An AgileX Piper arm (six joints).
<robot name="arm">
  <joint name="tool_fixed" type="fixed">
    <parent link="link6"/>
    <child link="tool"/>
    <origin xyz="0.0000 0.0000 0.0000" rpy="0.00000 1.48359 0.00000"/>
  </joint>
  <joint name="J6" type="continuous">
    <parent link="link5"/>
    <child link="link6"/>
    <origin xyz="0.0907 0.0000 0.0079"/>
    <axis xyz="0.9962 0 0.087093"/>
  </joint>
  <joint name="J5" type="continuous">
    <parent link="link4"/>
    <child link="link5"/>
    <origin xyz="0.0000 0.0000 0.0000"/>
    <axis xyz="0 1 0"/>
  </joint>
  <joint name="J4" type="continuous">
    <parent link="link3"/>
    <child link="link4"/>
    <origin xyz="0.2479 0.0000 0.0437"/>
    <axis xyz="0.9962 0 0.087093"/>
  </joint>
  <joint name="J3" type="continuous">
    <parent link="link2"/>
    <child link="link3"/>
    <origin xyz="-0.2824 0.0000 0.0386"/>
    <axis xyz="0 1 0"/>
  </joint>
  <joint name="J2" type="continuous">
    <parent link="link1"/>
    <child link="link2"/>
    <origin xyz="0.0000 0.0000 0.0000"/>
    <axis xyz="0 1 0"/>
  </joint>
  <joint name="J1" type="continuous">
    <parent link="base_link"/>
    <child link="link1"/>
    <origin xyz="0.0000 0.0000 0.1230"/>
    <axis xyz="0 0 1"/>
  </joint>
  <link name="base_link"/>
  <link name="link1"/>
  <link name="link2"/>
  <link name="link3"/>
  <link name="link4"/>
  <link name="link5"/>
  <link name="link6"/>
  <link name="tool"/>
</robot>
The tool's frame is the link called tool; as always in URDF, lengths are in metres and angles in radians. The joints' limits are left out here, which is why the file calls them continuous.
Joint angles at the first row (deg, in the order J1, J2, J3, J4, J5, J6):
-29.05, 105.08, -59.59, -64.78, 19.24, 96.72
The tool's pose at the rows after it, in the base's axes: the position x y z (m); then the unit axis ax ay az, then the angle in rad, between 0 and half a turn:
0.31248 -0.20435 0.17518 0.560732 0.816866 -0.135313 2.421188
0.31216 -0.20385 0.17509 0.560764 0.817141 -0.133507 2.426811
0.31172 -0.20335 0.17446 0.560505 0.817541 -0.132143 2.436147
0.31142 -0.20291 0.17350 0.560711 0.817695 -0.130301 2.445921
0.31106 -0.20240 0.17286 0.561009 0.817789 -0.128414 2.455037
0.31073 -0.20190 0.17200 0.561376 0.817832 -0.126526 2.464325
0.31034 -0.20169 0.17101 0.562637 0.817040 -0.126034 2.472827
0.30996 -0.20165 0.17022 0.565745 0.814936 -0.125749 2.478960
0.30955 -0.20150 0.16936 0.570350 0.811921 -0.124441 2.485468
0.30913 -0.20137 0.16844 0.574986 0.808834 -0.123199 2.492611
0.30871 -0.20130 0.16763 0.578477 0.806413 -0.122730 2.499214
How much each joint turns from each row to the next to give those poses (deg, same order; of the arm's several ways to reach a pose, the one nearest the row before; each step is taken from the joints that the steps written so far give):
0.00, -0.23, 0.02, 0.53, -0.09, -0.37
0.00, -0.07, 0.01, 1.28, 0.02, -1.22
0.00, 0.00, 0.01, 1.61, 0.13, -1.58
0.00, 0.07, -0.01, 1.61, 0.11, -1.51
0.00, 0.01, -0.01, 1.63, 0.13, -1.50
0.00, 0.04, 0.00, 1.52, 0.13, -1.40
0.00, 0.10, 0.00, 1.00, 0.24, -0.80
0.00, 0.08, 0.00, 0.58, 0.28, -0.18
0.00, 0.08, 0.00, 0.74, 0.27, -0.11
0.00, 0.09, 0.00, 0.80, 0.29, -0.16
0.00, 0.08, -0.01, 0.63, 0.30, -0.16

